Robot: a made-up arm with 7 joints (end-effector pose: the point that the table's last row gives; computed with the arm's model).
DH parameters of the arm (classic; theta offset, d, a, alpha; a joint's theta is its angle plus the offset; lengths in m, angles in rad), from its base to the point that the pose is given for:
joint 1: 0 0.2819 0 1.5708
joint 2: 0 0.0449 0 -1.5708
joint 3: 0 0.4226 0.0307 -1.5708
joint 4: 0 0.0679 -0.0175 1.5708
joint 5: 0 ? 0 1.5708
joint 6: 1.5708 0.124 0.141 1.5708
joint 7: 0 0.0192 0 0
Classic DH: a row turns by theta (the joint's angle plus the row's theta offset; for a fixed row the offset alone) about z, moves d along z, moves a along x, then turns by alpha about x.
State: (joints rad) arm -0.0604 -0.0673 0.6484 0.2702 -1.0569 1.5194 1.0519
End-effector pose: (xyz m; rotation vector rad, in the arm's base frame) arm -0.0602 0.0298 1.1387 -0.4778 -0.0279 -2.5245
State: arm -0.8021 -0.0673 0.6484 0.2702 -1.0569 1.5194 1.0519
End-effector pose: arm -0.0243 0.0627 1.1387 0.5090 -0.1645 2.9359
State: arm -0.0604 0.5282 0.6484 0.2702 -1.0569 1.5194 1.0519
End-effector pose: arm -0.5293 0.0582 0.9565 0.2717 -0.2954 -2.5771
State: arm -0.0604 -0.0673 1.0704 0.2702 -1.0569 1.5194 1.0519
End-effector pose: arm -0.0821 -0.0241 1.1399 -0.4095 -0.0842 -2.1098
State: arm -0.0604 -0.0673 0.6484 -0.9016 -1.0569 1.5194 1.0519
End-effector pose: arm -0.3683 -0.1595 0.8197 1.0032 0.4161 -2.3709
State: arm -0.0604 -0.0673 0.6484 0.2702 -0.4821 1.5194 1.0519
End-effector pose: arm -0.0053 -0.0607 1.1359 -0.4374 0.0717 -1.9544
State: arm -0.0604 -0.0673 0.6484 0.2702 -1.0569 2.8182 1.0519
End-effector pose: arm -0.0378 -0.0278 0.9781 0.7584 -1.0995 -2.0978
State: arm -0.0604 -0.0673 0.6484 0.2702 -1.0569 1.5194 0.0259
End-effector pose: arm -0.0602 0.0298 1.1387 0.4165 0.2677 2.6589
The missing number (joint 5, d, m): 0.364
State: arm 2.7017 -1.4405 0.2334 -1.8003 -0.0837 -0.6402 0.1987
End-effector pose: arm -0.2092 0.3291 0.7408 -0.7926 -1.6796 0.0409
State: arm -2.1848 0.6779 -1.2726 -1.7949 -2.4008 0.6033 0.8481
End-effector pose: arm 0.4175 -0.1566 0.5264 -2.3328 1.9524 -0.3563
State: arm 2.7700 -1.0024 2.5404 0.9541 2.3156 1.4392 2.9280
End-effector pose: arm -0.2667 -0.0787 0.9015 0.0183 -0.4351 1.3472
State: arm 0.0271 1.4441 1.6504 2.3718 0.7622 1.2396 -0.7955
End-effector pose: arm -0.1288 0.3050 0.3796 1.0070 1.9632 1.2875
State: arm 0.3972 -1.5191 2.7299 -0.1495 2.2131 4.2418 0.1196
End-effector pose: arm 0.7449 0.0295 0.4127 1.0538 -1.1425 -1.4270
